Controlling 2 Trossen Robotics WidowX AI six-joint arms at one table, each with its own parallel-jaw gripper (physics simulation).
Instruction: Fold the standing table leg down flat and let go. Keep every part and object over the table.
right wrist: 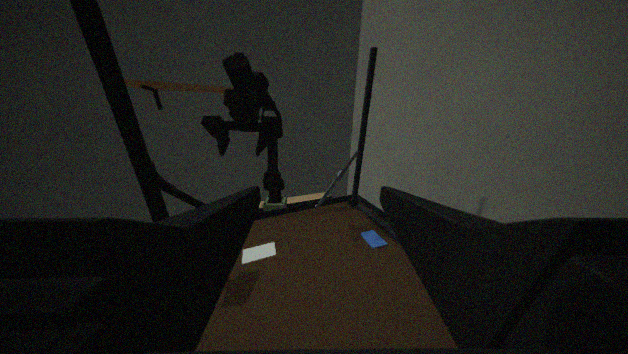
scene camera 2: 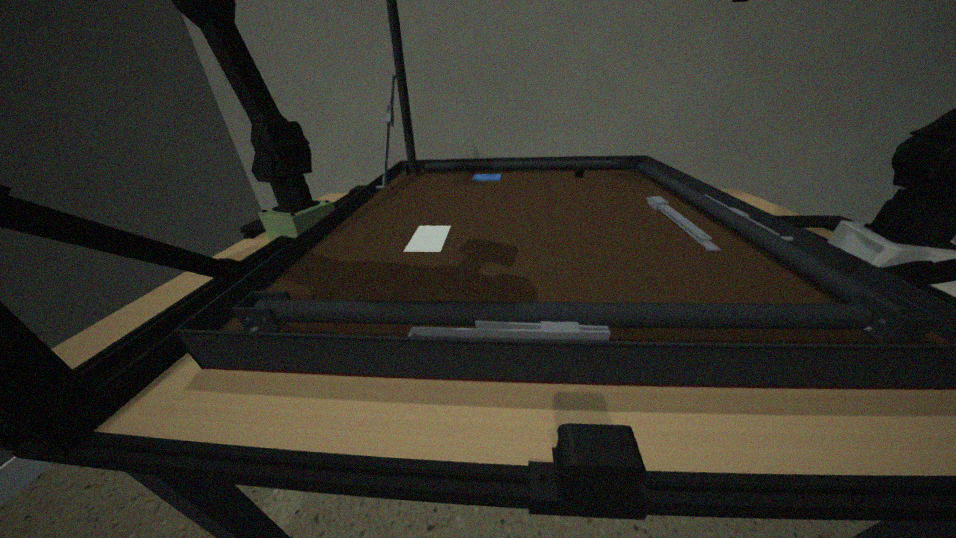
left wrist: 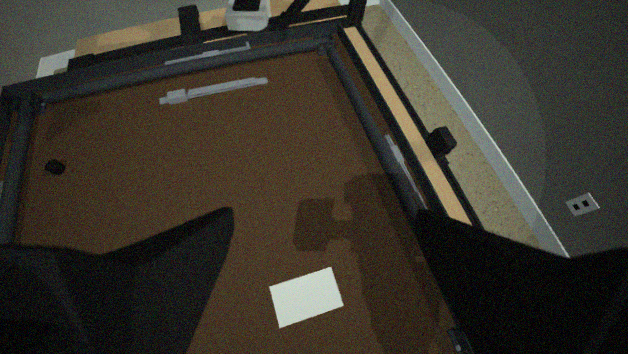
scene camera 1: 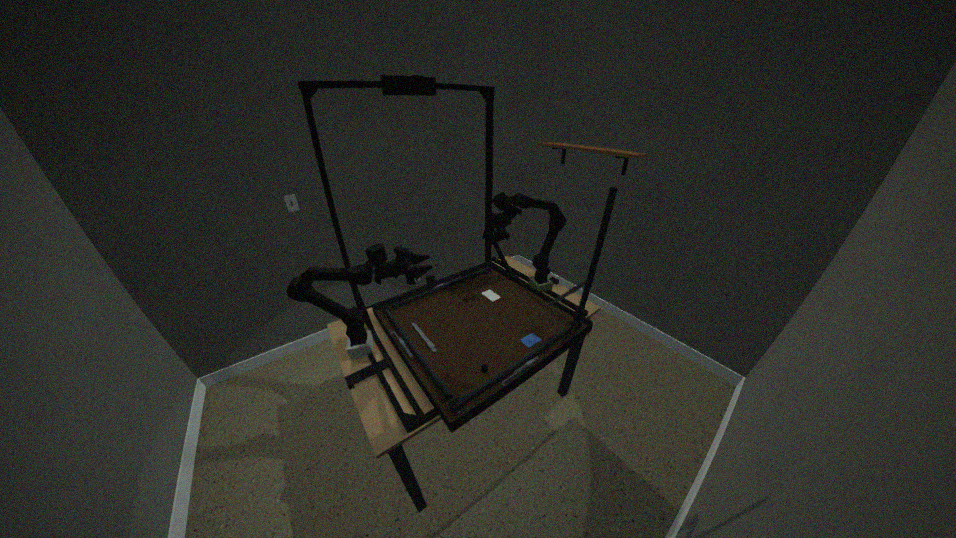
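Where they show: left gripper, fingertip midpoint: [right wrist: 239, 155] [left wrist: 325, 218] [scene camera 1: 485, 241]; right gripper, fingertip midpoint: [right wrist: 320, 193] [scene camera 1: 430, 261]; left arm's base, link origin: [right wrist: 275, 200] [scene camera 2: 296, 206] [scene camera 1: 540, 280]; right arm's base, link origin: [scene camera 2: 907, 237] [left wrist: 247, 3] [scene camera 1: 358, 339].
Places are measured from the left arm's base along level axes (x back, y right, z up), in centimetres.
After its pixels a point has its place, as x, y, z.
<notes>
The standing table leg [scene camera 1: 598, 247] {-3.5, -40.3, 39.7} [scene camera 2: 402, 86] {-3.5, -37.9, 21.4} [right wrist: 365, 120] {-3.8, -39.4, 37.3} is a dark tube, upright at a corner of the upturned brown tabletop [scene camera 1: 461, 334] {-53.8, -24.6, -2.5} [scene camera 2: 568, 214] {-51.6, -18.1, -2.6} [left wrist: 150, 150] {-55.3, -30.4, -2.3} [right wrist: 325, 300] {-46.2, -20.2, -2.5}. A thin grey brace [scene camera 2: 387, 133] {-3.7, -28.1, 10.8} [right wrist: 337, 175] {-3.4, -29.4, 13.8} slants beside its lower part. Other dark leg tubes lie flat along the edges. My left gripper [scene camera 1: 496, 236] {-33.8, 0.0, 29.1} [left wrist: 325, 218] {-33.8, 0.0, 29.1} [right wrist: 239, 155] {-33.8, 0.0, 29.1} is open and empty, pointing down above the tabletop, well apart from the leg. My right gripper [scene camera 1: 429, 263] {-62.7, -17.2, 32.4} [right wrist: 320, 193] {-62.7, -17.2, 32.4} is open and empty, above the tabletop's other side, far from the leg. The leg does not show in the left wrist view.
A white card [scene camera 1: 491, 295] {-30.5, -0.9, -2.9} [scene camera 2: 427, 238] {-30.6, -0.1, -2.9} [left wrist: 306, 297] {-30.4, -0.5, -2.9} [right wrist: 258, 252] {-30.7, -0.4, -2.9}, a blue card [scene camera 1: 530, 339] {-26.8, -38.4, -1.3} [scene camera 2: 486, 177] {-27.0, -37.8, -1.3} [right wrist: 374, 239] {-27.5, -38.9, -1.3} and a small black object [scene camera 1: 484, 368] {-51.0, -47.4, 0.2} [scene camera 2: 578, 173] {-50.6, -45.6, -0.7} [left wrist: 55, 167] {-50.3, -45.7, 0.1} lie on the tabletop. A dark frame post [scene camera 1: 489, 167] {-18.2, 37.1, 56.8} [right wrist: 117, 110] {-18.5, 39.9, 39.2} rises near my left arm.
</notes>
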